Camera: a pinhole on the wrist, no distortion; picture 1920 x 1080 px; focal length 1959.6 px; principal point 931.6 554.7 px. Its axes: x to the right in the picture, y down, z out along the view. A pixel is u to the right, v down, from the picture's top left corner.
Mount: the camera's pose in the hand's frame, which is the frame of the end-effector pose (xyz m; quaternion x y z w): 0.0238 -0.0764 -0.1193 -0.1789 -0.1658 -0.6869 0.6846
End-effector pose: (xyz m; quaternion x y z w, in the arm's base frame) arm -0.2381 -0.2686 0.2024 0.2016 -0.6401 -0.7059 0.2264
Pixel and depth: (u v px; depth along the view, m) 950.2 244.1 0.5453
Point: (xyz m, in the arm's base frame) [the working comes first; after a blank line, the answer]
In the camera's frame: 0.0052 -0.0864 0.5453

-0.3941 0.0444 0.4149
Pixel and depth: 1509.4 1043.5 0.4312
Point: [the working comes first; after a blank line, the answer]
In the camera's frame: 0.1271 0.1076 0.4312

-0.5343 -0.0913 0.2493
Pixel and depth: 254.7 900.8 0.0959
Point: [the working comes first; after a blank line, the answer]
In the camera's frame: -0.0331 0.0169 0.0959

-0.2437 -0.3342 0.1956
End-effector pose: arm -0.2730 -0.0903 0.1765 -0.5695 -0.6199 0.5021 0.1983
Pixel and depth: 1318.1 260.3 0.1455
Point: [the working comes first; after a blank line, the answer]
In the camera's frame: 0.0287 -0.0219 0.1455

-0.3095 -0.0901 0.1932
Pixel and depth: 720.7 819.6 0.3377
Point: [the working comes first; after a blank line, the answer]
In the camera's frame: -0.0363 0.0457 0.3377

-0.3664 -0.1029 -0.0125
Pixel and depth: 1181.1 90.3 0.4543
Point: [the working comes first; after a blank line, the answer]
In the camera's frame: 0.0578 -0.1077 0.4543

-0.4614 -0.2949 -0.0032
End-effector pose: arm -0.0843 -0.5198 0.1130 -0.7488 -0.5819 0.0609 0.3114
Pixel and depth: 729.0 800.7 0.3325
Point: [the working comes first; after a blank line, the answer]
In the camera's frame: -0.0344 0.0417 0.3325

-0.0404 -0.4069 -0.0522
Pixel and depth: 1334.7 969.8 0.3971
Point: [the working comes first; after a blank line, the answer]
In the camera's frame: 0.0817 0.0841 0.3971

-0.1371 -0.3139 -0.0903
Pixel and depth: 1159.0 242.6 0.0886
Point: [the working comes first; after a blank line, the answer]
In the camera's frame: 0.0103 -0.0141 0.0886

-0.1006 -0.5182 0.1683
